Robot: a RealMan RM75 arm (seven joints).
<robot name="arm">
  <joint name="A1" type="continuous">
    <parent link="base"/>
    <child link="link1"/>
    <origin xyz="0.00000 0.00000 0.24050" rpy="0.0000 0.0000 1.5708"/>
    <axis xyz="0 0 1"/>
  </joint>
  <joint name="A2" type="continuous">
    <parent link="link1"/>
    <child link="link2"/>
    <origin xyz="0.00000 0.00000 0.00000" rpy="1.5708 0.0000 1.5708"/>
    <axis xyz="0 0 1"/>
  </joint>
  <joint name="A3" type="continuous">
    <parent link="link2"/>
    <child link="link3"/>
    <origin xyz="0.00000 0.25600 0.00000" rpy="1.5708 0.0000 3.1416"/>
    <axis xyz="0 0 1"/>
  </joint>
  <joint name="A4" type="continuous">
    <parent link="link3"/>
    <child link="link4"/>
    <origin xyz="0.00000 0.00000 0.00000" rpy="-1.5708 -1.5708 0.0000"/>
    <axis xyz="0 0 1"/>
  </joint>
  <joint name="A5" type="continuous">
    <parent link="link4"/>
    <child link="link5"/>
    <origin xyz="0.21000 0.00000 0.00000" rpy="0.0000 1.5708 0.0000"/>
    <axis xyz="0 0 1"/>
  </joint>
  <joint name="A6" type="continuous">
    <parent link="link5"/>
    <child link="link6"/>
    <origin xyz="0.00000 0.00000 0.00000" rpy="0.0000 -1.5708 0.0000"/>
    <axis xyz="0 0 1"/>
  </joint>
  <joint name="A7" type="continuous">
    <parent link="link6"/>
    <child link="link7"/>
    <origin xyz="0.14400 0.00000 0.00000" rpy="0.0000 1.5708 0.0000"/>
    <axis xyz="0 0 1"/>
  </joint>
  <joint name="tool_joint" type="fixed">
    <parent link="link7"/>
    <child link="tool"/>
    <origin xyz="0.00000 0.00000 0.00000" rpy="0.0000 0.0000 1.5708"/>
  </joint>
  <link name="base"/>
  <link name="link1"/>
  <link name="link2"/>
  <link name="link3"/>
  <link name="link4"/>
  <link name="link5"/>
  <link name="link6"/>
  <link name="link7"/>
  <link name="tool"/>
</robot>
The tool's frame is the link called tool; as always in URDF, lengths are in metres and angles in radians. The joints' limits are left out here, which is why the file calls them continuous.
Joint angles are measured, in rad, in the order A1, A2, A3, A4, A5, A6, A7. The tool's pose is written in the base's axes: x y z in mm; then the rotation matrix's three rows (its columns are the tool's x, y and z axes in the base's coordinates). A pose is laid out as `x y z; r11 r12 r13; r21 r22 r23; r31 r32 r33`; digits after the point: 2 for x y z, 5 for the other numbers.
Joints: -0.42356, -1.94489, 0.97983, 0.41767, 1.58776, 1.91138, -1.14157
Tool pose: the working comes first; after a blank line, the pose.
Where each joint sits with the arm in this pose, in the base's axes (m; each line is computed from the numbers above, not from the rounded line before):
A1: 0.0000 0.0000 0.2405
A2: 0.0000 0.0000 0.2405
A3: -0.2172 0.0979 0.1470
A4: -0.2172 0.0979 0.1470
A5: -0.3669 0.2430 0.1210
A6: -0.3669 0.2430 0.1210
A7: -0.2651 0.2604 0.0206
the tool: -0.2651 0.2604 0.0206

-265.09 260.36 20.60; 0.66047 0.25359 0.70674; 0.24070 -0.96307 0.12063; 0.71123 0.09044 -0.69712
